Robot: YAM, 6 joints.
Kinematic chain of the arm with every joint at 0, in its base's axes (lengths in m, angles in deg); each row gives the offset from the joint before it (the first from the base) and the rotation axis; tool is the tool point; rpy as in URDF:
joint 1: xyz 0 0 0.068 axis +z
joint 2: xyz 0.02 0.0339 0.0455 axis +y
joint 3: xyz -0.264 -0.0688 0 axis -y
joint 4: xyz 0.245 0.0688 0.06 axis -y
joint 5: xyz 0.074 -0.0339 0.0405 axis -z
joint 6: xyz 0.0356 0 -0.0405 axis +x
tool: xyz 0 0 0 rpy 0 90 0
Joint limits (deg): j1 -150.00..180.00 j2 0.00..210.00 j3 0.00..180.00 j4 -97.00..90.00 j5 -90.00..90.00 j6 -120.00..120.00
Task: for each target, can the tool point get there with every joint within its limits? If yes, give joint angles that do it. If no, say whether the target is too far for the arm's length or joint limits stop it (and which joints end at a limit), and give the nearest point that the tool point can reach.
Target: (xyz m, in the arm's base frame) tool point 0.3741 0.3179 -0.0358
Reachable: yes | joints 37.75 154.14 88.25 25.94 -38.81 -90.91
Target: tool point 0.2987 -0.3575 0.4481
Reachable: yes | joints 130.20 31.12 143.97 69.40 -4.20 94.31
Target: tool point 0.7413 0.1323 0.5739
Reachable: no: too far | nearest point 0.5414 0.0966 0.4464 | short by 0.240 m
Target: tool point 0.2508 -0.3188 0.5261
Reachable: yes | joints 131.10 28.70 130.41 43.96 -35.28 -38.00
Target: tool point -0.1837 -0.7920 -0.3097
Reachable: no: too far | nearest point -0.1293 -0.5573 -0.1812 | short by 0.273 m
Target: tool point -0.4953 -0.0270 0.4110
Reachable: yes | joints 1.10 20.48 137.35 55.66 29.33 98.09
